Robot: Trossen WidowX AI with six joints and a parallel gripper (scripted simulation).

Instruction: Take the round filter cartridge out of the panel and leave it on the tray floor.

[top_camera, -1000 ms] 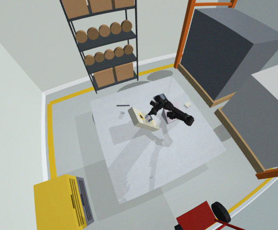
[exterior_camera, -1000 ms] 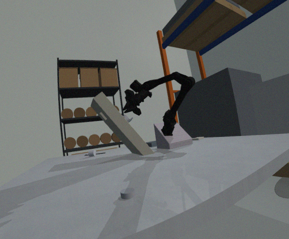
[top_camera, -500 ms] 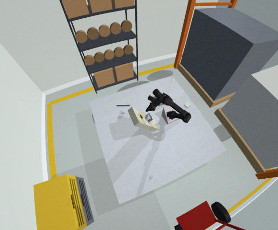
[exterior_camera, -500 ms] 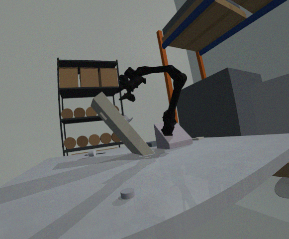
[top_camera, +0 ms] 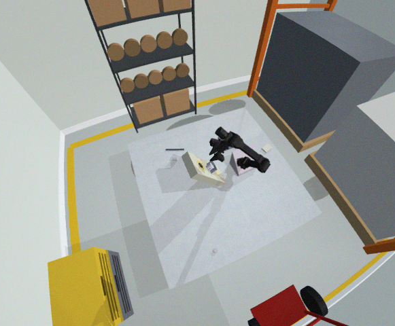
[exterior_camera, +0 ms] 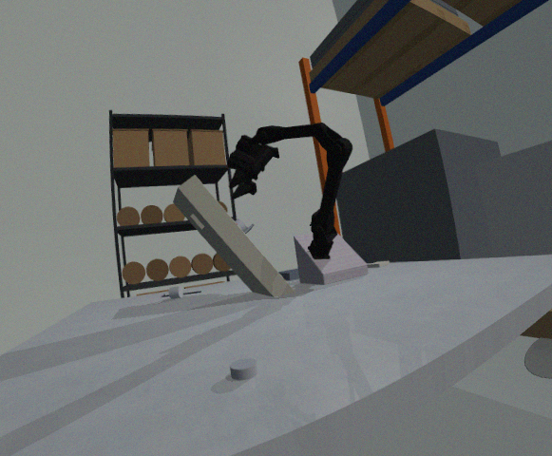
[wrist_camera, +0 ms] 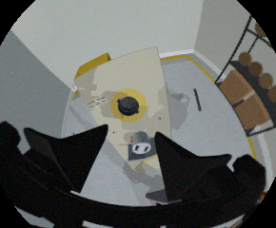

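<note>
Right now the round filter cartridge is 10 mm behind my gripper tip, 10 mm to the left of it and 110 mm below it. The rest, counted from my gripper tip: white pad 630 mm behind, 120 mm to the right, 320 mm below; tray 320 mm behind, 300 mm to the right, 320 mm below.
</note>
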